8 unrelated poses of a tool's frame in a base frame.
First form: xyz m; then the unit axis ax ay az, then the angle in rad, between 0 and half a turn.
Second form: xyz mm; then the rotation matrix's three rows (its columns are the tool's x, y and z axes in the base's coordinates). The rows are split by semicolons. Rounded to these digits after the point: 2 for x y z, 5 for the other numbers.
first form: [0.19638 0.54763 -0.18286 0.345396 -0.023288 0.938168 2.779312]
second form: 196.38 547.63 -182.86; -0.70424 -0.34806 0.61879; 0.31693 -0.93404 -0.16469; 0.63530 0.08013 0.76810
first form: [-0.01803 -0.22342 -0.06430 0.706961 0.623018 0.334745 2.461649]
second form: -18.03 -223.42 -64.30; 0.11083 0.57248 0.81240; 0.99342 -0.08763 -0.07378; 0.02895 0.81523 -0.57842
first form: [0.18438 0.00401 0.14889 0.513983 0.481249 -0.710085 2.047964]
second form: 184.38 4.01 148.89; -0.07376 0.99172 -0.10510; -0.26981 -0.12130 -0.95524; -0.96008 -0.04210 0.27653
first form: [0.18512 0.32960 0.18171 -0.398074 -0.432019 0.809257 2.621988]
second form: 185.12 329.60 181.71; -0.57200 -0.08057 -0.81628; 0.72308 -0.51937 -0.45543; -0.38726 -0.85074 0.35534
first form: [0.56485 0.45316 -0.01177 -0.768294 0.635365 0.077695 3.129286]
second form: 564.85 453.16 -11.77; 0.18058 -0.97721 -0.11156; -0.97530 -0.19258 0.10818; -0.12720 0.08927 -0.98785
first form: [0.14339 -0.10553 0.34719 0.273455 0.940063 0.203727 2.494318]
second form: 143.39 -105.53 347.19; -0.66330 0.33928 0.66702; 0.58498 0.79096 0.17940; -0.46672 0.50919 -0.72312
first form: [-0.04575 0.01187 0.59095 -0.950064 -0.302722 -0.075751 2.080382]
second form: -45.75 11.87 590.95; 0.85512 0.49403 -0.15718; 0.36178 -0.35147 0.86347; 0.37134 -0.79524 -0.47928
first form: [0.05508 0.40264 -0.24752 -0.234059 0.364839 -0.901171 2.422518]
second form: 55.08 402.64 -247.52; -0.65641 0.44395 0.60995; -0.74324 -0.51916 -0.42199; 0.12932 -0.73034 0.67074
